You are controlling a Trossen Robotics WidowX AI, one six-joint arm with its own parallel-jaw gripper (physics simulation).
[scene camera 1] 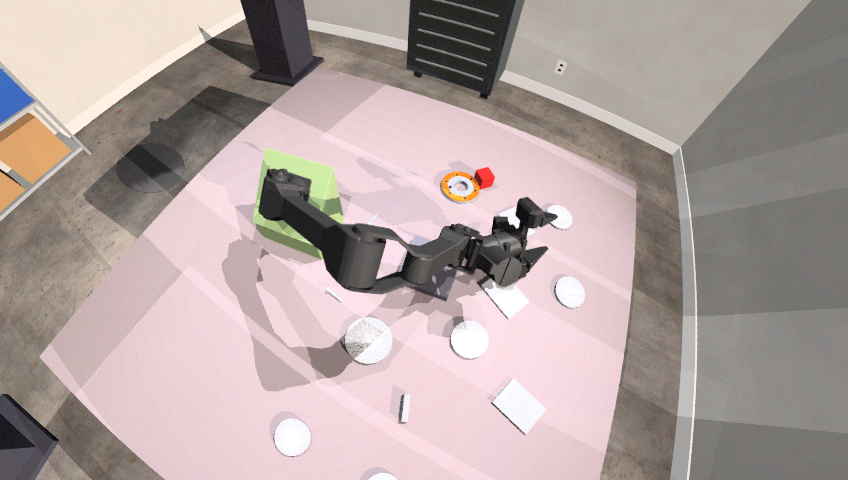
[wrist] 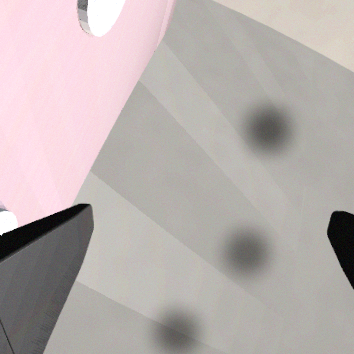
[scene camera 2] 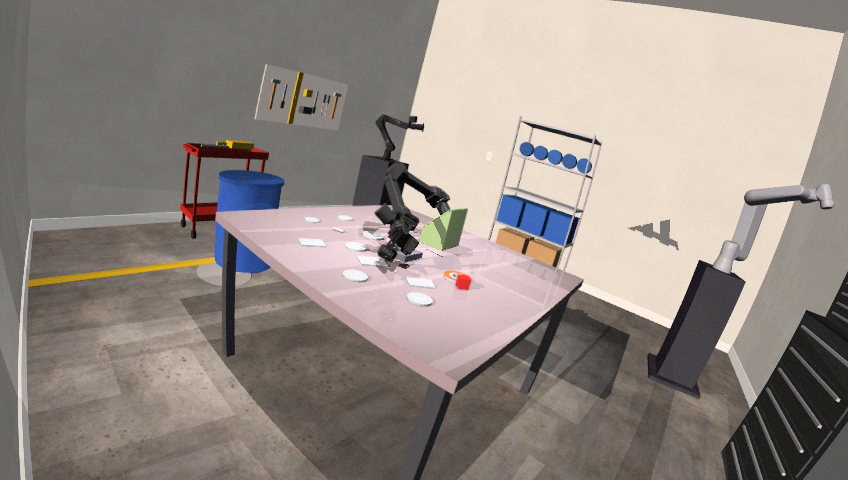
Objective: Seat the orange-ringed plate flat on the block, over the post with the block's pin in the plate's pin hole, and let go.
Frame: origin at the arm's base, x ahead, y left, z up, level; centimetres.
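Seen in the pictures: gripper, between the fingertips: [scene camera 1: 552, 232] [wrist: 213, 219] [scene camera 2: 398, 245]; arm's base, origin of its link: [scene camera 1: 296, 190] [scene camera 2: 446, 215].
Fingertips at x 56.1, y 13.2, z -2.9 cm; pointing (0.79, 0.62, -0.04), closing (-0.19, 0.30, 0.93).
Note:
Offsets run from my fingertips to a thing's middle. Level surfaces: height alone.
The orange-ringed plate {dx -23.9, dy +13.6, dz -11.4 cm} [scene camera 1: 447, 185] [scene camera 2: 448, 274] lies flat on the table, with a pale inner ring and a central hole. The slate-grey block {dx -24.0, dy -13.0, dz -10.1 cm} [scene camera 1: 439, 289] [scene camera 2: 410, 256] sits apart from it and is largely covered by the arm in scene camera 1; its post and pin cannot be made out clearly. My gripper [scene camera 1: 551, 233] [scene camera 2: 396, 261] [wrist: 213, 219] is open and empty, its fingers wide apart. In scene camera 1 it appears to the right of both plate and block, raised above the table. Neither plate nor block shows in the wrist view.
A red cube {dx -18.4, dy +18.4, dz -10.0 cm} [scene camera 1: 484, 177] [scene camera 2: 462, 281] is right beside the plate. A green open bin [scene camera 1: 323, 177] [scene camera 2: 451, 228] stands near the arm's base. Several white discs and tiles, including a disc {dx +11.3, dy -6.7, dz -11.7 cm} [scene camera 1: 569, 292] and a tile {dx +4.3, dy -36.8, dz -11.8 cm} [scene camera 1: 518, 406], lie around the pink table {dz -12.0 cm} [scene camera 1: 202, 333].

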